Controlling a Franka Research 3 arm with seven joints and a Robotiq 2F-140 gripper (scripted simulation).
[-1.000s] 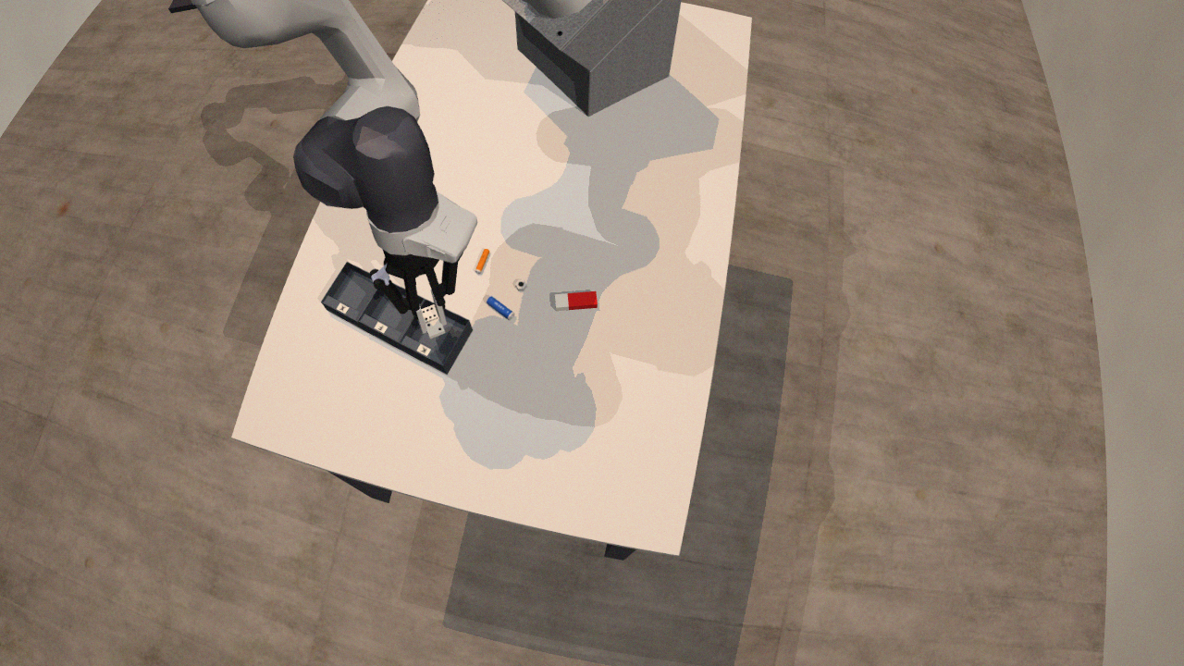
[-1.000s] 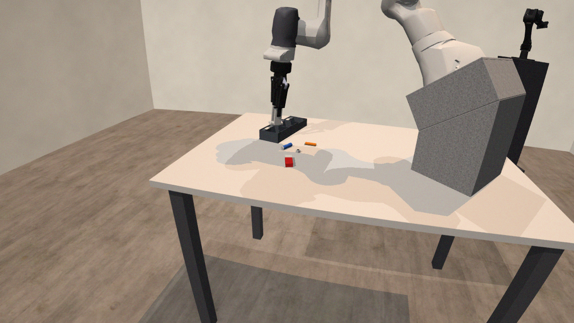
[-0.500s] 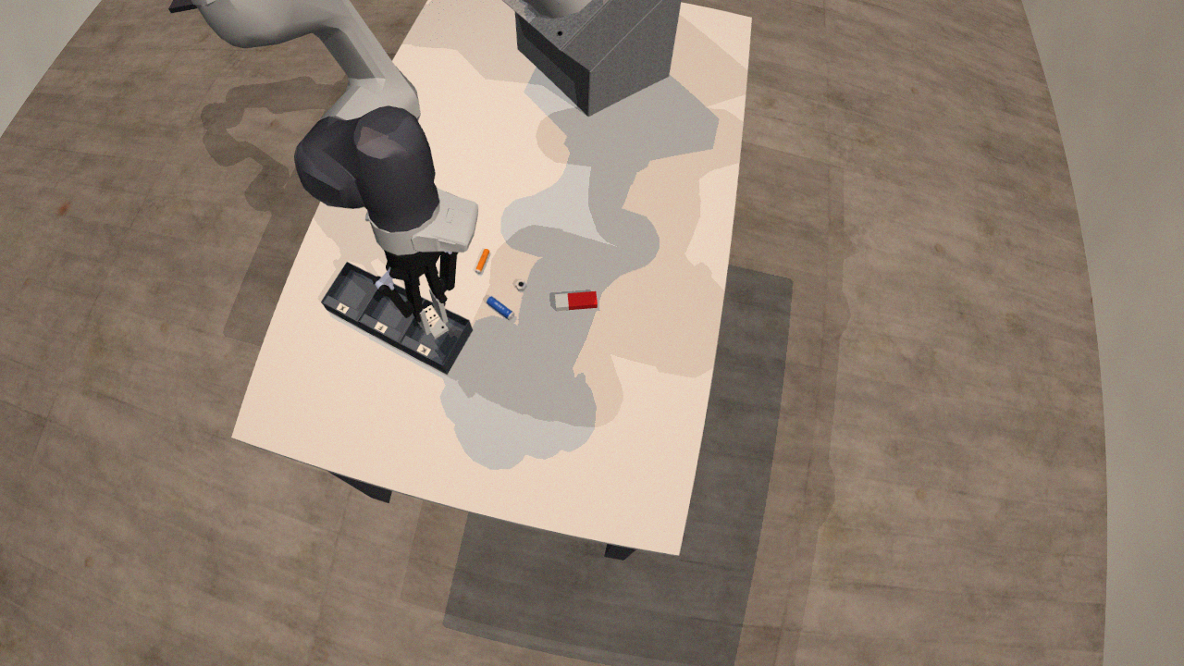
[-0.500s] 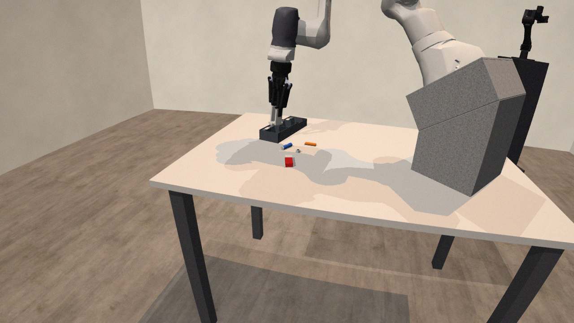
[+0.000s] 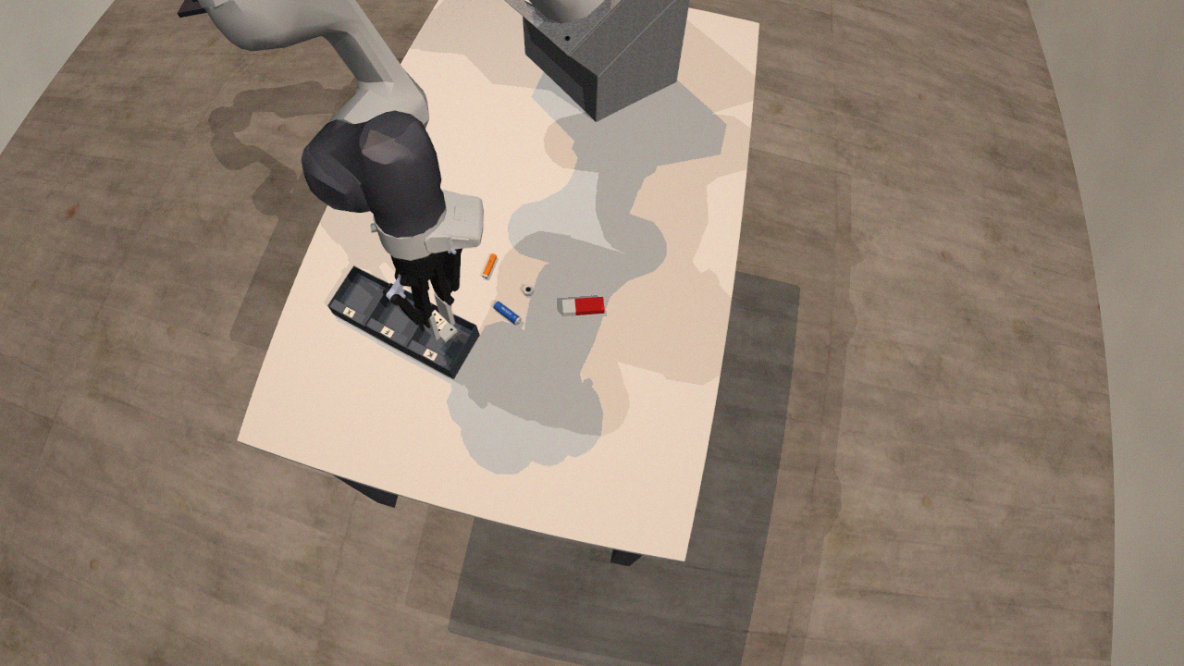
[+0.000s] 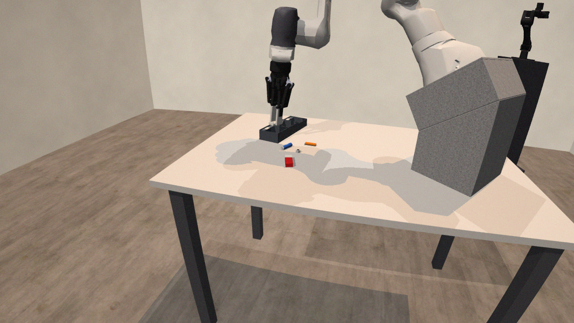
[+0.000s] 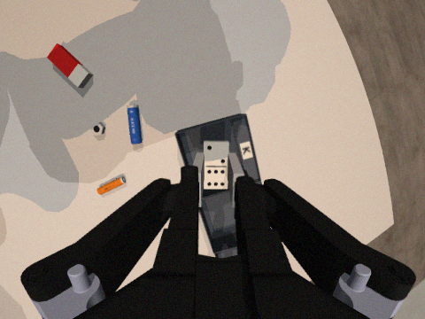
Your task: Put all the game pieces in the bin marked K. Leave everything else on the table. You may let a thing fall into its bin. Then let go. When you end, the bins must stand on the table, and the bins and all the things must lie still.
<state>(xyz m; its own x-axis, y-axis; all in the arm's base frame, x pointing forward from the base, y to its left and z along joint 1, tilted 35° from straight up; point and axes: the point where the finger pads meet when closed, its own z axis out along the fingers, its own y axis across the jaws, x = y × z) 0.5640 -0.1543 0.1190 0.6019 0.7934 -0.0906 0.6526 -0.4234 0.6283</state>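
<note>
My hand is 3 cm above the white domino. The rest, counted from my hand: tray 3 cm behind, 8 cm to the right, 7 cm below; then orange battery 13 cm behind, 6 cm to the left, 9 cm below; then blue battery 4 cm behind, 10 cm to the left, 9 cm below.
</note>
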